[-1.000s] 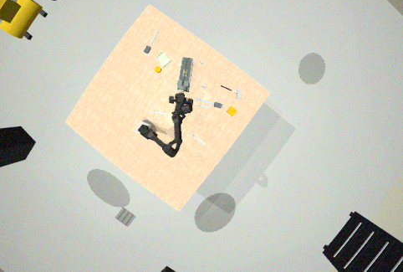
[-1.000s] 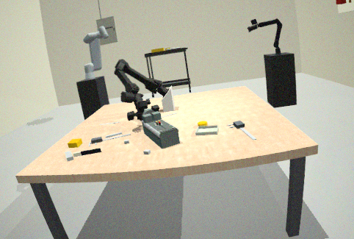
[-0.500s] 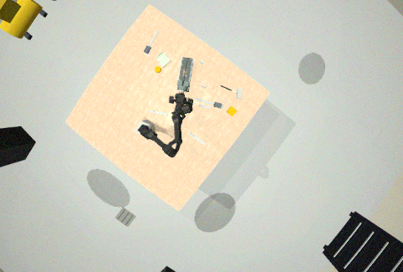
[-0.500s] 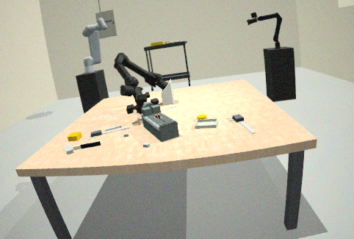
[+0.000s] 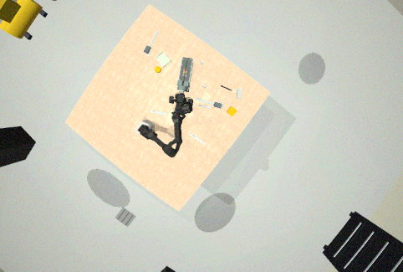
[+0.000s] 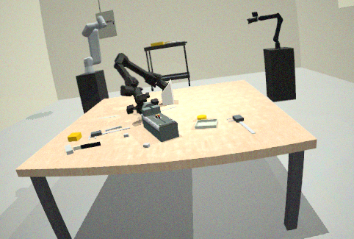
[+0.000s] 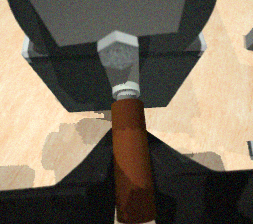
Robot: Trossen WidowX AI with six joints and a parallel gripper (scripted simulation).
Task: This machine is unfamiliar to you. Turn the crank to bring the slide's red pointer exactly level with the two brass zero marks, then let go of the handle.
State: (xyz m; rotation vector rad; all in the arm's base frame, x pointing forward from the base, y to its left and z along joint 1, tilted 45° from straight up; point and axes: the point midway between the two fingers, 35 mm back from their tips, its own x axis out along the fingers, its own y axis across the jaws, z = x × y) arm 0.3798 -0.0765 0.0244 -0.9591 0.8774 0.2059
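My gripper tip is 4 cm below the crank. The rest, counted from my gripper tip: red pointer (16 cm ahead, 10 cm to the left, 5 cm above); then brown crank handle (3 cm above, 2 cm behind, 1 cm to the right); then yellow disc (30 cm to the left, 3 cm ahead, 2 cm below).
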